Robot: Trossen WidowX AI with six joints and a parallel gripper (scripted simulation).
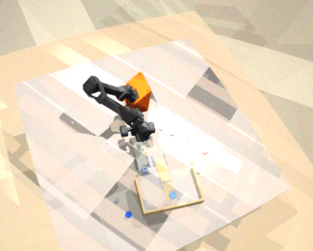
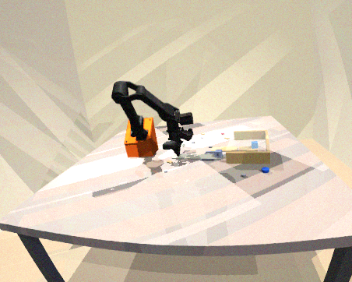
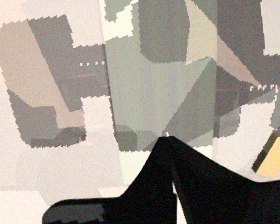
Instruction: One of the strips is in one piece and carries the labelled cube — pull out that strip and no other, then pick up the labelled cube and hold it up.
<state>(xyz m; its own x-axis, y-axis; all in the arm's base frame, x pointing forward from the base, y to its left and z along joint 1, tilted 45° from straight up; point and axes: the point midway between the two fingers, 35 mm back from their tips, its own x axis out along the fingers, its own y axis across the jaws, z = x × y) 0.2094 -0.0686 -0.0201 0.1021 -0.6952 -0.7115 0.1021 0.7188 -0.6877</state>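
The labelled cube is 210 mm ahead of my gripper tip, 20 mm to the right of it and 20 mm above it. From my gripper tip the other things lie so: tan strip 230 mm ahead, 80 mm to the left; then blue disc 420 mm ahead, 170 mm to the right; then pink bit 360 mm to the left, 190 mm ahead.
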